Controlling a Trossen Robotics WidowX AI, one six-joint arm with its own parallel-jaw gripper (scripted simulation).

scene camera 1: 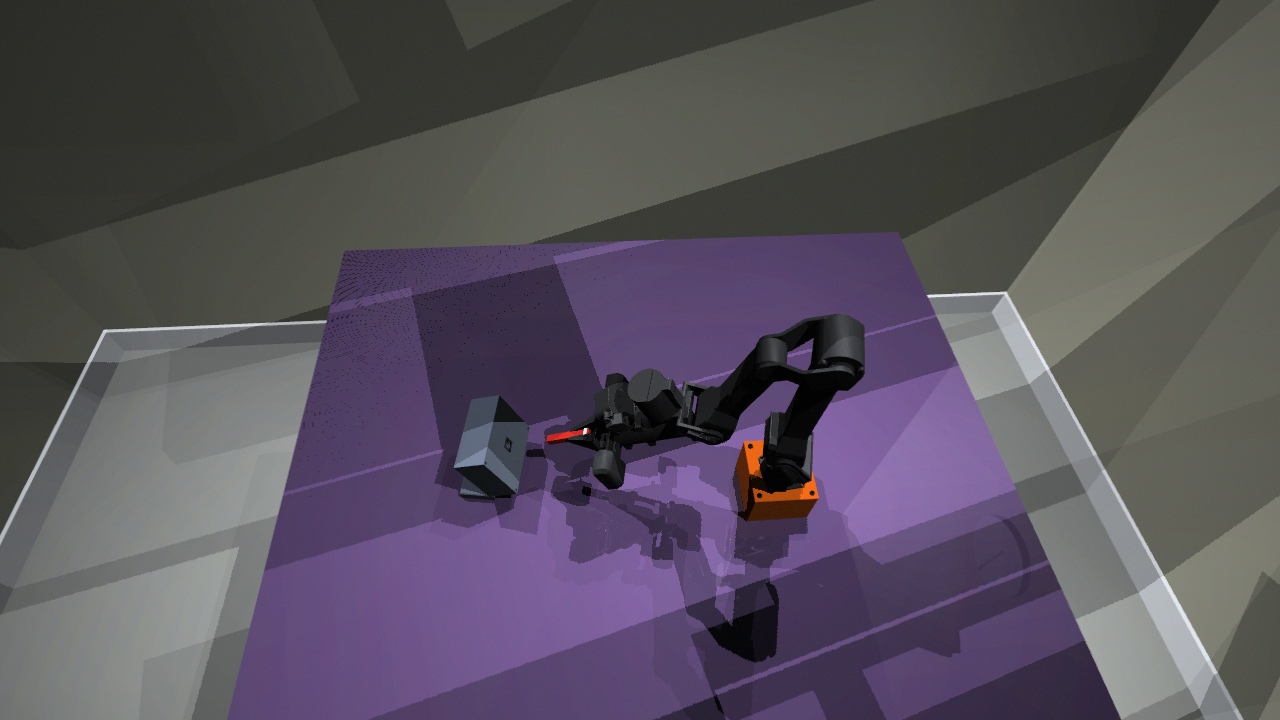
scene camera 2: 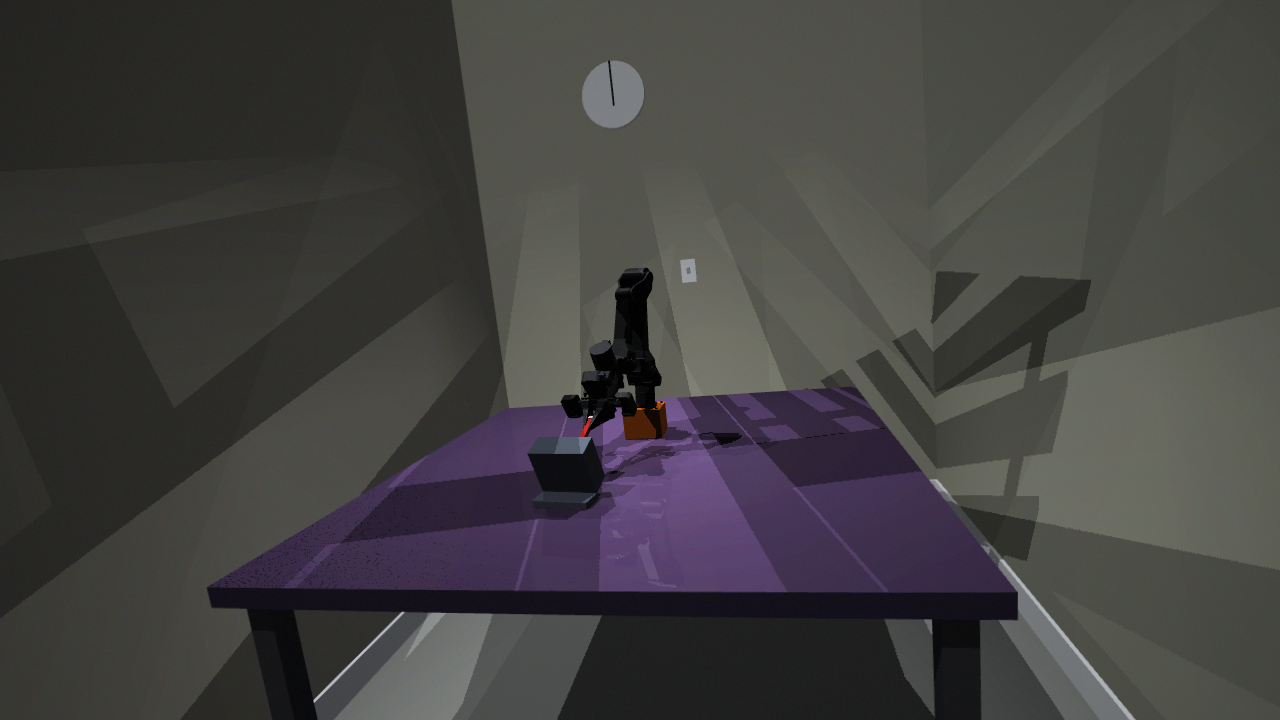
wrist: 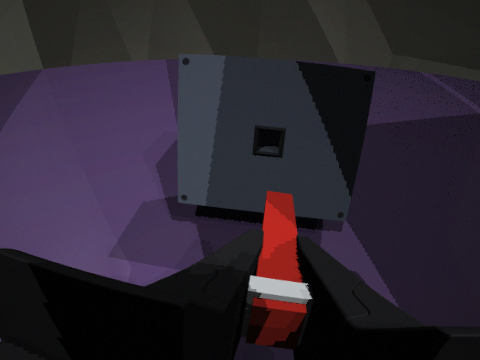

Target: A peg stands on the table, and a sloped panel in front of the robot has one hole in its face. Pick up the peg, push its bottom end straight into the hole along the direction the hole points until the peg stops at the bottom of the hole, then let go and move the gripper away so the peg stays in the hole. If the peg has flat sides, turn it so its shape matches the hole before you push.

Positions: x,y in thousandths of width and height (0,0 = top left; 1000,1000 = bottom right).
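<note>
There's a foot (scene camera 2: 436,695) here, and a grey sloped panel (scene camera 2: 439,645) as well. A red square peg is being carried by the gripper (scene camera 1: 445,606), and you can also see that gripper in scene camera 2 (scene camera 2: 459,595) and in the wrist view (wrist: 578,679).
</note>
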